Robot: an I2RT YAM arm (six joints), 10 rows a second.
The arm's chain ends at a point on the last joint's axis. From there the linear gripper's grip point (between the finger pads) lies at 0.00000 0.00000 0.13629 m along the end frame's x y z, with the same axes.
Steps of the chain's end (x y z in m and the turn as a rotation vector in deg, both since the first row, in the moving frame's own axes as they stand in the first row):
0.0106, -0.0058, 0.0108, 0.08, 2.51, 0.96
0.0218, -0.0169, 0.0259, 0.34, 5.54, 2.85
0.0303, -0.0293, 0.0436, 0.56, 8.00, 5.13
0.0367, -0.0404, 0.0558, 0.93, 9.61, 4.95
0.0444, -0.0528, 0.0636, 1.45, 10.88, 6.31
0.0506, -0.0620, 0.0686, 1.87, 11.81, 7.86
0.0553, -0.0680, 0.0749, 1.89, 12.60, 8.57
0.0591, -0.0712, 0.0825, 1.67, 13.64, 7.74
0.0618, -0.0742, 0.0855, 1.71, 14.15, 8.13
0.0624, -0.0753, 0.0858, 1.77, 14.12, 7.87
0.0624, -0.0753, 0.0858, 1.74, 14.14, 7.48
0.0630, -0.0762, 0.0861, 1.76, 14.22, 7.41
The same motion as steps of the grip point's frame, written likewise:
0.0166, -0.0059, 0.0107, 0.08, 2.51, 0.96
0.0350, -0.0174, 0.0253, 0.34, 5.54, 2.85
0.0493, -0.0298, 0.0423, 0.56, 8.00, 5.13
0.0595, -0.0416, 0.0539, 0.93, 9.61, 4.95
0.0703, -0.0548, 0.0611, 1.45, 10.88, 6.31
0.0787, -0.0645, 0.0656, 1.87, 11.81, 7.86
0.0852, -0.0702, 0.0716, 1.89, 12.60, 8.57
0.0914, -0.0729, 0.0786, 1.67, 13.64, 7.74
0.0953, -0.0758, 0.0813, 1.71, 14.15, 8.13
0.0958, -0.0772, 0.0816, 1.77, 14.12, 7.87
0.0959, -0.0772, 0.0816, 1.74, 14.14, 7.48
0.0966, -0.0782, 0.0819, 1.76, 14.22, 7.41

